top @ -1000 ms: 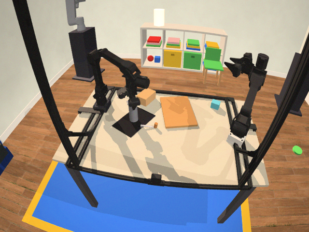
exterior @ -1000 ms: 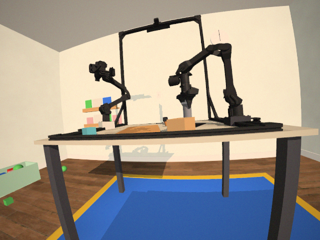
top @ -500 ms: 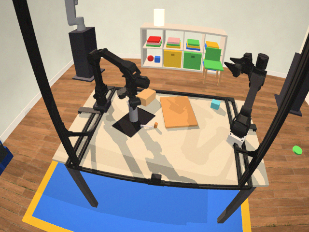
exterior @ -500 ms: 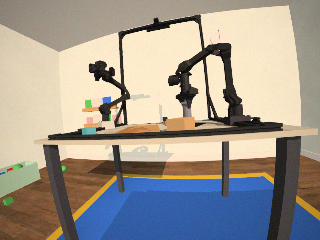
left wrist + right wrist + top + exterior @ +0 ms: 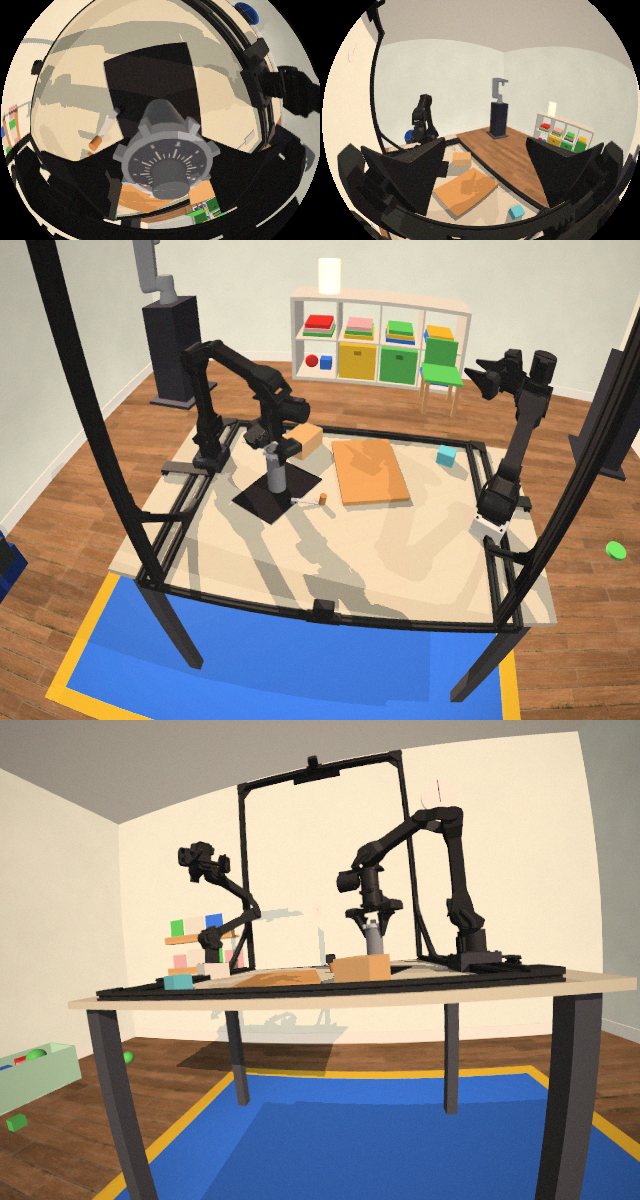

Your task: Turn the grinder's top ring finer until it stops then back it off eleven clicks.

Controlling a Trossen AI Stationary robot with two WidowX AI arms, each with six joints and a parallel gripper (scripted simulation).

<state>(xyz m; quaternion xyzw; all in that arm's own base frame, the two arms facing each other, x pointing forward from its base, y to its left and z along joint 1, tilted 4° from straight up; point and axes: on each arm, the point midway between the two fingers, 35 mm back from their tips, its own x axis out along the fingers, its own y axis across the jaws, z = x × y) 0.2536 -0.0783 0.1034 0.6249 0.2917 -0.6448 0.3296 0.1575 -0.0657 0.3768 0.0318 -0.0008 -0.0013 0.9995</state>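
The hand grinder lies 10 mm behind my left hand and 30 mm below it. Round my left hand: cardboard box (220 mm ahead, 110 mm below); then black mat (10 mm behind, 140 mm below); then orange board (180 mm ahead, 230 mm to the right, 130 mm below).
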